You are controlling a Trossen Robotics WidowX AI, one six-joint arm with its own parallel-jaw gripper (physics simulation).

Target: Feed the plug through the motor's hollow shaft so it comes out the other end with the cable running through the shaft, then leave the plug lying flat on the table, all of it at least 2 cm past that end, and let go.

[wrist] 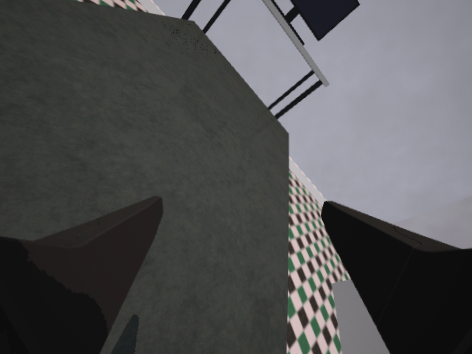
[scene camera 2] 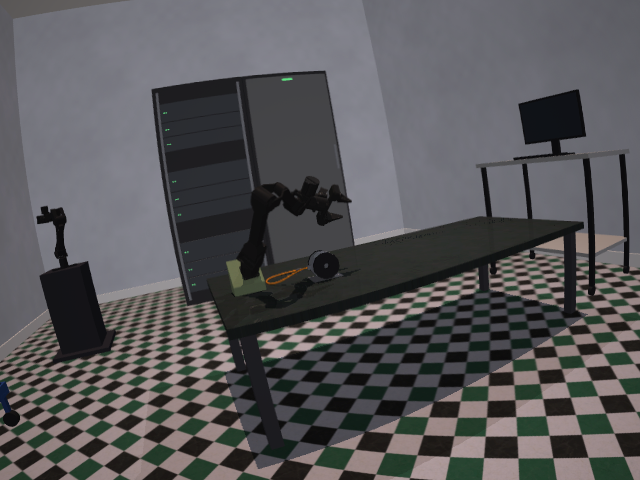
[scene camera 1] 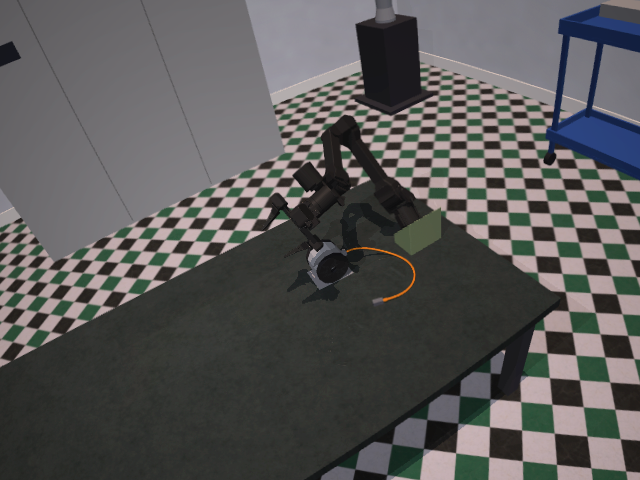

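Seen in the pictures: gripper, fingertip midpoint: (wrist: 243, 206) (scene camera 2: 347, 209) (scene camera 1: 272, 244); arm's base, origin of the base link: (scene camera 2: 249, 271) (scene camera 1: 412, 223).
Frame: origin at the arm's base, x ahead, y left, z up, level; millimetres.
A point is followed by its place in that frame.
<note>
The motor (scene camera 1: 328, 273) @[y -32, x 307, z -28 mm] (scene camera 2: 318, 260) @[y -118, x 246, z 4 mm], a pale housing with dark round end faces, stands on its base plate on the table. An orange cable (scene camera 1: 414, 274) @[y 115, x 100, z -71 mm] (scene camera 2: 267, 281) @[y 47, x 76, z -70 mm] meets the motor's side and curves round over the table. The grey plug (scene camera 1: 378, 301) @[y 129, x 249, z -63 mm] on its free end lies on the table, apart from the motor, right of it in scene camera 1. No cable shows at the shaft hole in either visible end face. The plug does not show in the wrist view. My gripper (scene camera 1: 274, 242) @[y -44, x 438, z 167 mm] (scene camera 2: 345, 208) @[y -44, x 438, z 167 mm] (wrist: 243, 206) @[y -44, x 438, z 167 mm] is open and empty, raised above the table beyond the motor in scene camera 1.
A green block (scene camera 1: 421, 232) @[y 47, x 5, z -6 mm] (scene camera 2: 248, 285) @[y -37, x -22, z -44 mm] stands at the arm's base on the dark table (scene camera 1: 206, 351) @[y -63, x 725, z -77 mm] (scene camera 2: 439, 248) @[y -139, x 833, z -77 mm] (wrist: 150, 125) @[y 63, x 737, z -77 mm]. A blue cart (scene camera 1: 563, 77), a server cabinet (scene camera 2: 294, 155) and a desk with a monitor (scene camera 2: 553, 118) (wrist: 325, 15) stand off the table.
</note>
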